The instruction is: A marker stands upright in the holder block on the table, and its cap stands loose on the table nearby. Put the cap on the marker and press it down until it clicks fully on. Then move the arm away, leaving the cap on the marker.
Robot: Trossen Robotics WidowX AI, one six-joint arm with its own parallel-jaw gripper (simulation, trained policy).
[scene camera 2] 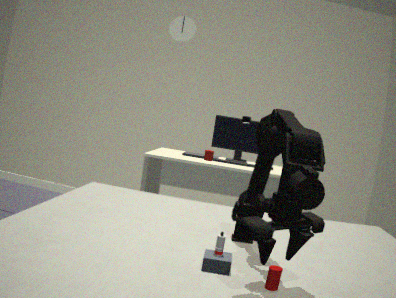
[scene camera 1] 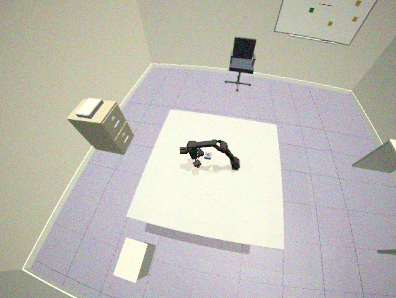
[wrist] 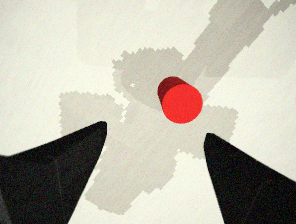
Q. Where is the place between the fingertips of my gripper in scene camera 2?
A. At 275, 262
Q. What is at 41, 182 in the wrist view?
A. My gripper.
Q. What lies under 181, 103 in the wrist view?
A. A red cap.
